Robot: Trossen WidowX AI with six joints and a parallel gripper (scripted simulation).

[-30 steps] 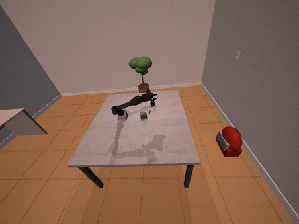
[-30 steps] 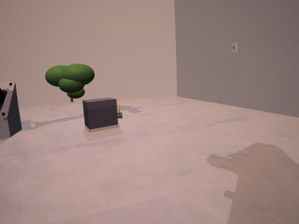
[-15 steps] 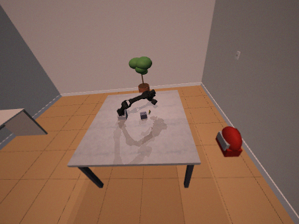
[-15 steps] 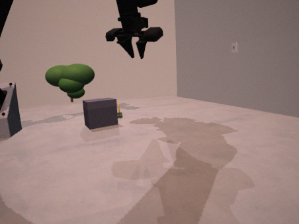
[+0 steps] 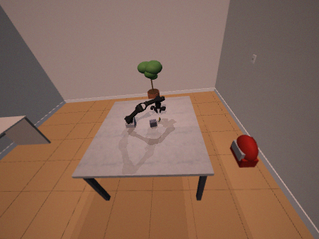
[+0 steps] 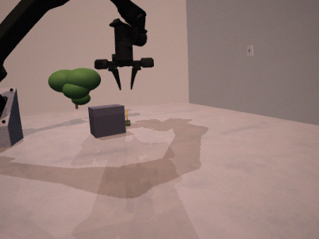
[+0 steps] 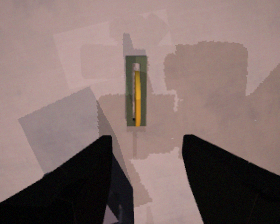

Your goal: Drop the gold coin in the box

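Right now my gripper tip is 90 mm above the gold coin and 10 mm to the left of it.
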